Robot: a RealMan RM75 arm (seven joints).
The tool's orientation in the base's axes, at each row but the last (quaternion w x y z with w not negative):
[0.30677 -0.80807 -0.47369 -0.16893]
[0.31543 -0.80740 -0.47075 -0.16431]
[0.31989 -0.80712 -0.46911 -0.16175]
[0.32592 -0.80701 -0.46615 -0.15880]
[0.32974 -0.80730 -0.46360 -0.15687]
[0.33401 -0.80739 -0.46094 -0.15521]
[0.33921 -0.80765 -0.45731 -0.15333]
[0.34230 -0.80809 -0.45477 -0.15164]
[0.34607 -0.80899 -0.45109 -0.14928]
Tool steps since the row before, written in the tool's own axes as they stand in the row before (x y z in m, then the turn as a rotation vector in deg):
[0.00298 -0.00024 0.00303 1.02 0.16 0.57]
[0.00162 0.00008 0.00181 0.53 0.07 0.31]
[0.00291 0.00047 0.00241 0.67 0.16 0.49]
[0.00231 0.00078 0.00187 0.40 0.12 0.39]
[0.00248 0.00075 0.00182 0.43 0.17 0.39]
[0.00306 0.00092 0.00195 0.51 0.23 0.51]
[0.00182 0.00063 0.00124 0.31 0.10 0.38]
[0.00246 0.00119 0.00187 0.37 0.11 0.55]
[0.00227 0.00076 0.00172 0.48 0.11 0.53]
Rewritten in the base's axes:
[0.00121 0.00405 -0.00053 0.63 0.99 0.09]
[0.00083 0.00224 -0.00047 0.32 0.53 0.04]
[0.00179 0.00335 -0.00033 0.46 0.71 -0.05]
[0.00177 0.00248 -0.00038 0.29 0.48 -0.11]
[0.00184 0.00257 -0.00024 0.35 0.48 -0.11]
[0.00228 0.00297 -0.00008 0.43 0.59 -0.18]
[0.00143 0.00179 -0.00014 0.23 0.42 -0.14]
[0.00220 0.00243 -0.00047 0.26 0.57 -0.24]
[0.00176 0.00235 -0.00030 0.32 0.63 -0.16]

